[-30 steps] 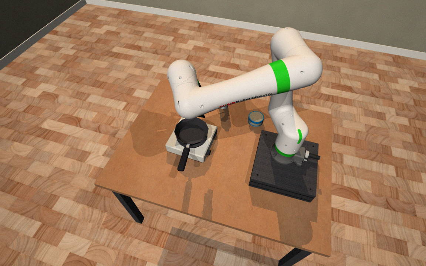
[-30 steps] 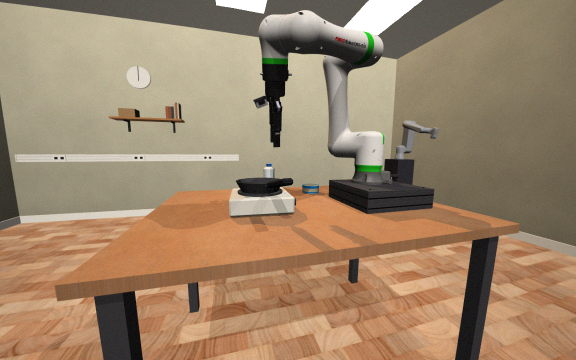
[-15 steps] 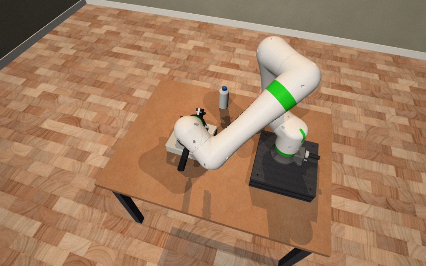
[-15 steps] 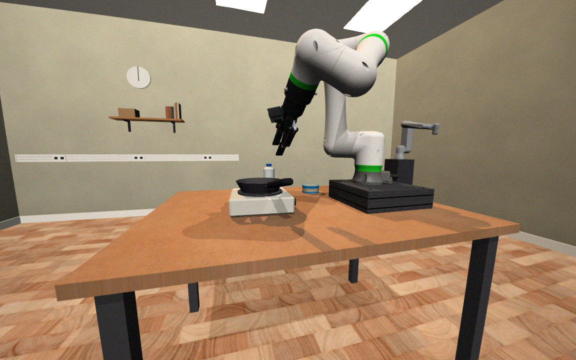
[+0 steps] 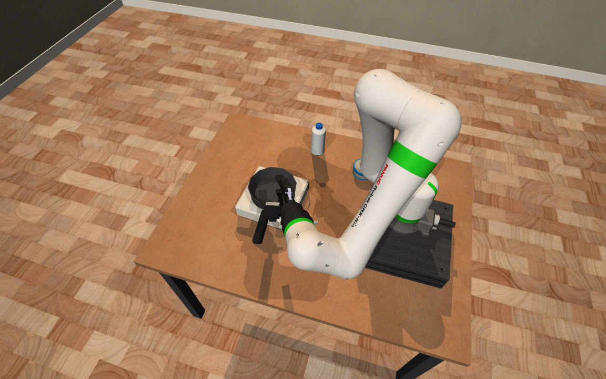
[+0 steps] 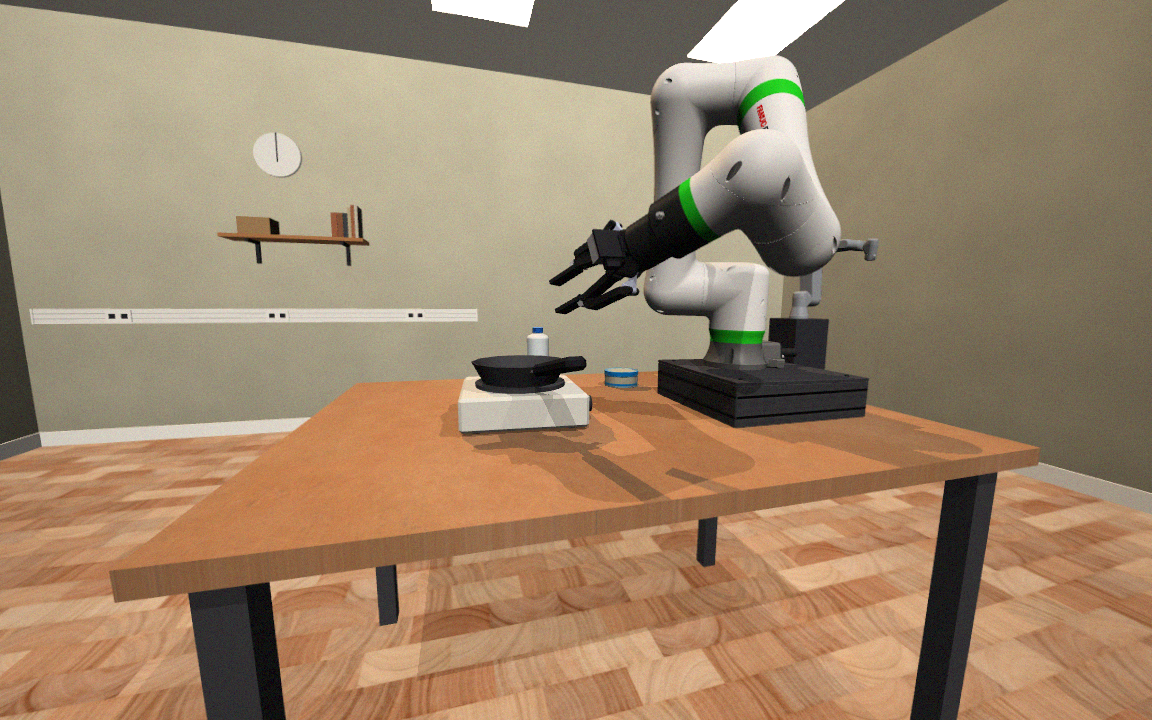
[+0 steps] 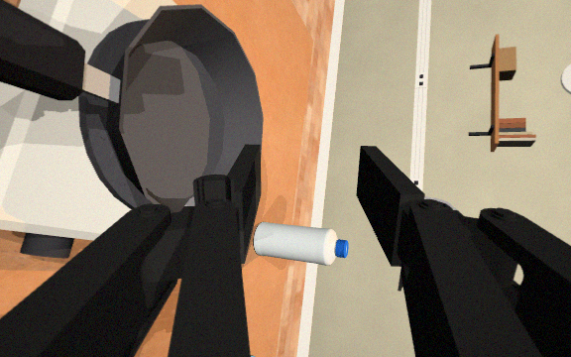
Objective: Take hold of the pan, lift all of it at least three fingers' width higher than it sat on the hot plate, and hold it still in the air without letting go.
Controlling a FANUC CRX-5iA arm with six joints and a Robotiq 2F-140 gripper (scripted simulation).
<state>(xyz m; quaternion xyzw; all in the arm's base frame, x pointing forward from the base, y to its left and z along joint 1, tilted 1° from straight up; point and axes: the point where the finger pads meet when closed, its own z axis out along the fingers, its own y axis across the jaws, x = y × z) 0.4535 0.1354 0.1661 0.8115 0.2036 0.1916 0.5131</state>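
Now: the black pan 7 cm ahead of my hand, 4 cm to the right of it and 15 cm below it. Also, from my hand: white hot plate (6 cm ahead, 10 cm to the right, 22 cm below); then white roll (25 cm behind, 39 cm to the right, 24 cm below).
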